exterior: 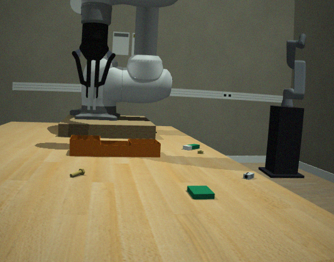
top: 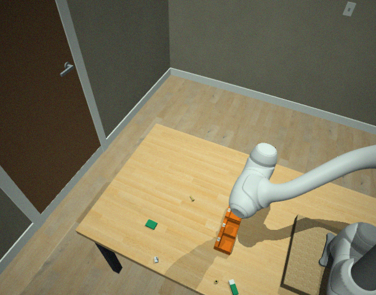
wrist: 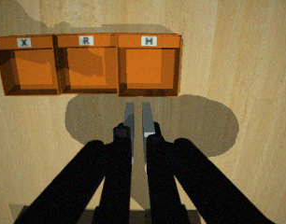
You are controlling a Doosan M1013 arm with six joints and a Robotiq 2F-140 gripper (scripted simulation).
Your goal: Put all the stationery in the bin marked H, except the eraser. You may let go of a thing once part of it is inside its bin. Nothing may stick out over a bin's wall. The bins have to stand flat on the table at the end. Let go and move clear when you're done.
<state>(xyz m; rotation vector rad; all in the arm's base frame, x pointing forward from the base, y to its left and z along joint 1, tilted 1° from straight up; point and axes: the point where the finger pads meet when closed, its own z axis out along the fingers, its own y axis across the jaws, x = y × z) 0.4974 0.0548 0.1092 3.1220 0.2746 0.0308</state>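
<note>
Now: the orange three-compartment bin 130 mm below my hand, 70 mm to the left of it and 20 mm ahead of it. The rest, counted from my hand: white eraser 310 mm to the left, 150 mm below, 110 mm behind; brass bolt 280 mm ahead, 150 mm below, 20 mm to the left; small nut 330 mm to the left, 150 mm below, 40 mm behind.
</note>
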